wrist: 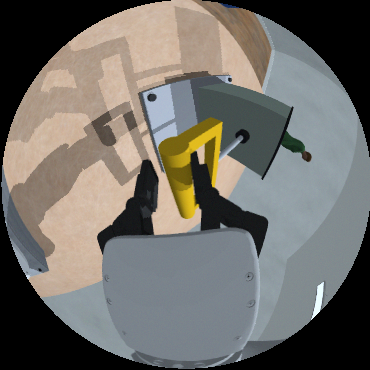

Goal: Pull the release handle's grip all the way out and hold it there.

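Observation:
The release handle's yellow grip [180, 185] slants down the middle of the wrist view, joined to a yellow frame with an opening. A thin metal rod [230, 148] shows between this frame and the dark green-grey housing [255, 117] on the right. My gripper [171, 164] is open, with its fingers on either side of the grip. The left finger stands apart from the grip, with a visible gap. The right finger passes into the handle's opening, close to the grip; whether it touches cannot be told.
The housing stands on a light metal plate [159, 111] with dark bolts, on the tan table top [150, 30]. A brown wooden surface [252, 37] is at the upper right. A person in green [294, 142] shows beyond the housing. A grey metal part [25, 245] is at the lower left.

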